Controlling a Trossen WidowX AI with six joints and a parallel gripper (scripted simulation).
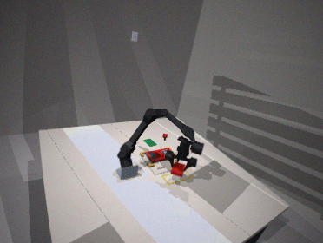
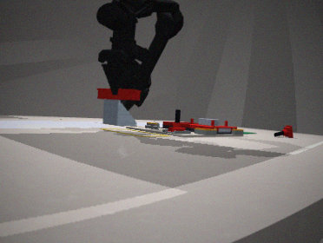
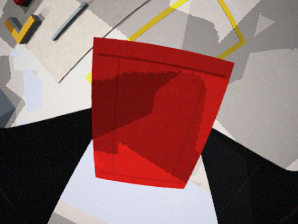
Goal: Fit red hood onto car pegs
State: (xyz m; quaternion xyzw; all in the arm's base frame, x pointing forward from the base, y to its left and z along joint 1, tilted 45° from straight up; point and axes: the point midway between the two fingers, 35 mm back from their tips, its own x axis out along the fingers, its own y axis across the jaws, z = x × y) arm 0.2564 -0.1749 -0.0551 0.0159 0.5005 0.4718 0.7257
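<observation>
Right now the engine block is 25 cm to the left of my gripper tip, 9 cm ahead of it and 6 cm below it. Also, from my gripper tip: hood: 1 cm above; green patch: 43 cm to the left, 9 cm below, 7 cm ahead.
</observation>
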